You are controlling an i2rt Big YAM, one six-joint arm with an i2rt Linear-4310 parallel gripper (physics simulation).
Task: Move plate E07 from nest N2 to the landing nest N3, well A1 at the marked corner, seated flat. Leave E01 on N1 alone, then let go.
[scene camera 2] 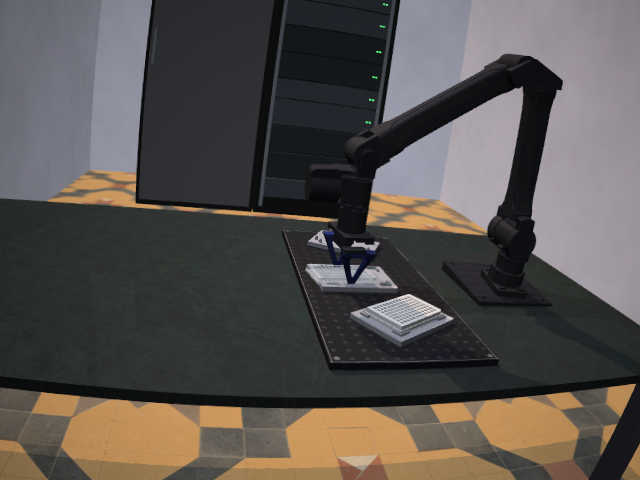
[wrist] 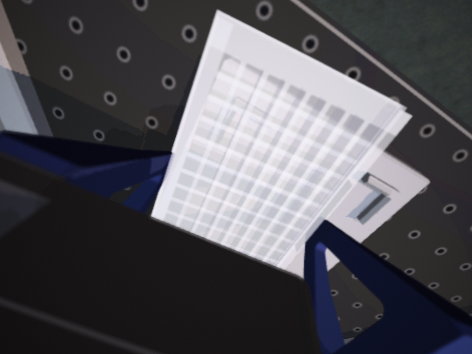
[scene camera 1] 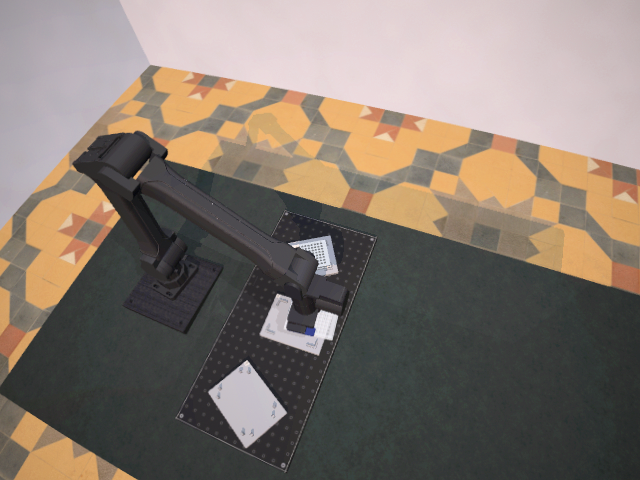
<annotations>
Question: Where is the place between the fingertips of my gripper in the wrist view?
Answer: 244,195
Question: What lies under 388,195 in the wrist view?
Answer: A nest with corner clips.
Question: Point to a nest with corner clips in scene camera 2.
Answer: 384,284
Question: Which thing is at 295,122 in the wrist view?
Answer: A clear well plate.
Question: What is my gripper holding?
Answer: A clear well plate.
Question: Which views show my gripper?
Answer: Scene camera 2, the wrist view and scene camera 1: all of them.
</annotations>
